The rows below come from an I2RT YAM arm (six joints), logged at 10 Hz.
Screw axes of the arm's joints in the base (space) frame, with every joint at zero. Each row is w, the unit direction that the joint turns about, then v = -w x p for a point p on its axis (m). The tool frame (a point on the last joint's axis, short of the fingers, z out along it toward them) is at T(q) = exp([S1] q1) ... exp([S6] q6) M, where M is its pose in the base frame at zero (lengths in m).
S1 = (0, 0, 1, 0, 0, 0)
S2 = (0, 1, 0, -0.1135, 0, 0.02)
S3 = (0, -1, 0, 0.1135, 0, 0.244)
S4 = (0, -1, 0, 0.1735, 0, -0.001)
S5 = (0, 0, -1, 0, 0.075, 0)
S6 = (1, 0, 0, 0, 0.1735, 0)
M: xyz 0.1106 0 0.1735 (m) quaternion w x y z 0.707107 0 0.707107 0
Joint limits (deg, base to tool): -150..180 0..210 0..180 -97..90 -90..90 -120..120
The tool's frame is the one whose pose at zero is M.
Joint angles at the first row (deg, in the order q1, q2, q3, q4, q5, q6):
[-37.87 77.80 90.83 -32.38 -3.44 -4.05]
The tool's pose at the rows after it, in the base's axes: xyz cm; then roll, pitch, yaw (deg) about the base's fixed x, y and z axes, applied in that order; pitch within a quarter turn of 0, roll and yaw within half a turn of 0:
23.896, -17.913, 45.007, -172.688, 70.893, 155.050
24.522, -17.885, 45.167, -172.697, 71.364, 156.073
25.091, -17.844, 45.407, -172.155, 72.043, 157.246
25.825, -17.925, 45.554, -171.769, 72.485, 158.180
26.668, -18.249, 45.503, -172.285, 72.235, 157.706
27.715, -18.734, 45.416, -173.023, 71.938, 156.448
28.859, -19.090, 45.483, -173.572, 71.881, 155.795
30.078, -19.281, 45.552, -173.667, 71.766, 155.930
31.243, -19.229, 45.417, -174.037, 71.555, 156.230
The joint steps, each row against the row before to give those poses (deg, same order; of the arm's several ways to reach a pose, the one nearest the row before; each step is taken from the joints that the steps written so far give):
[0.48 1.20 1.04 0.50 -1.01 0.00]
[0.73 1.01 0.99 0.48 -0.32 0.00]
[0.69 0.92 1.03 0.59 0.04 0.00]
[0.68 1.33 1.26 0.53 0.11 0.02]
[0.44 1.83 1.58 0.00 0.37 0.22]
[0.44 2.39 2.08 0.00 0.89 0.45]
[0.65 2.53 2.62 -0.15 0.70 0.40]
[0.90 2.56 2.79 -0.36 0.64 0.22]
[1.09 2.05 1.93 -0.08 0.39 0.22]

